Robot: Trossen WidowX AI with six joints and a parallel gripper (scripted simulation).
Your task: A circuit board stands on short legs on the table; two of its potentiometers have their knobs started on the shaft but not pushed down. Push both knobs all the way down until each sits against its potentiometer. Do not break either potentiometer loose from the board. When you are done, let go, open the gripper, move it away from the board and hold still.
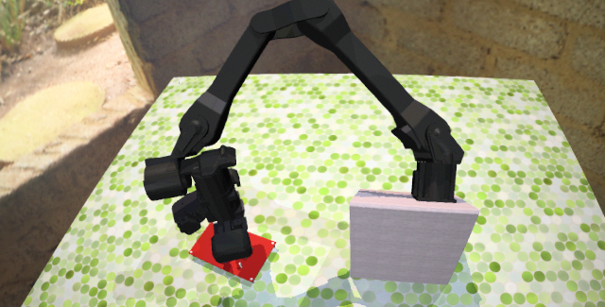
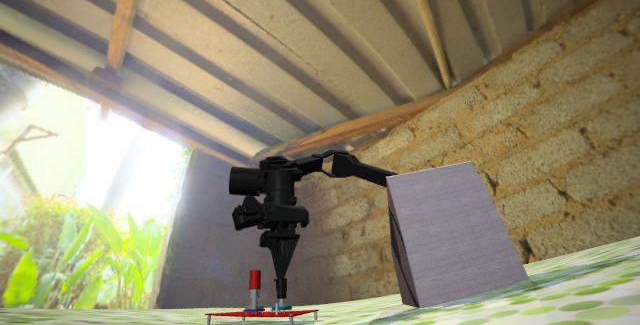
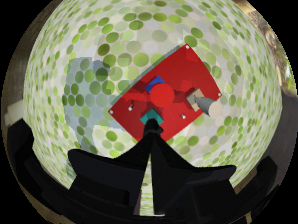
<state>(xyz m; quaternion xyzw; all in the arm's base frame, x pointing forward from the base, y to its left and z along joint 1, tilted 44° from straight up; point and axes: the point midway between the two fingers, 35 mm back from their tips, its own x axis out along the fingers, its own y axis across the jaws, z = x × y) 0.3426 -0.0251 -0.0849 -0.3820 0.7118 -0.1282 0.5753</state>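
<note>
The black knob lies 1 cm below my gripper tip.
</note>
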